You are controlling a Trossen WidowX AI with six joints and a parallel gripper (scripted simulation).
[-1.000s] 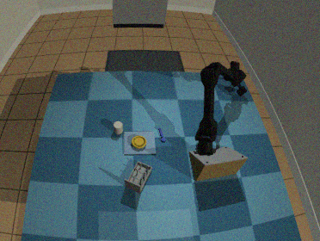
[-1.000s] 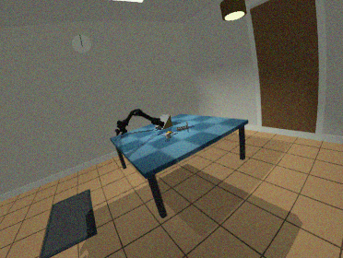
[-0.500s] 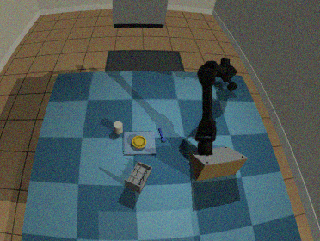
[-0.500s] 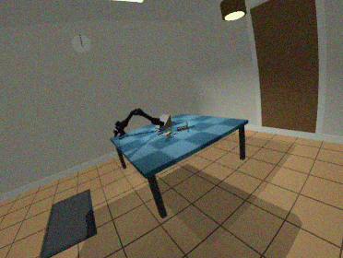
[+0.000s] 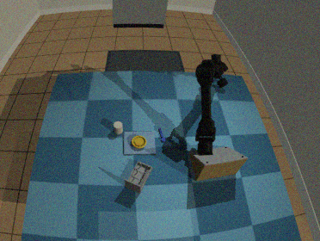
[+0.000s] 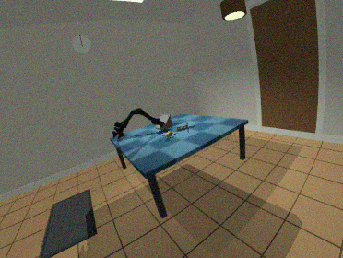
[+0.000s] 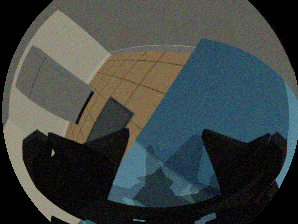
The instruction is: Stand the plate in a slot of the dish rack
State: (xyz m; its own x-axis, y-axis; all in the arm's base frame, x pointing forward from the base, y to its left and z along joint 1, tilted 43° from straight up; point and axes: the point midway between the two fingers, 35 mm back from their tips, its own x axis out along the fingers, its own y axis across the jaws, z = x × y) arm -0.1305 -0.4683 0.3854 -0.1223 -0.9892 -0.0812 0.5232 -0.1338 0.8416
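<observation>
The cup lies 560 mm ahead of my gripper tip and 510 mm to the left of it. Round my gripper tip: yellow plate 570 mm to the left, 450 mm ahead, 10 mm below; then blue utensil 520 mm to the left, 340 mm ahead, 20 mm below; then grey dish rack 760 mm to the left, 440 mm ahead.
</observation>
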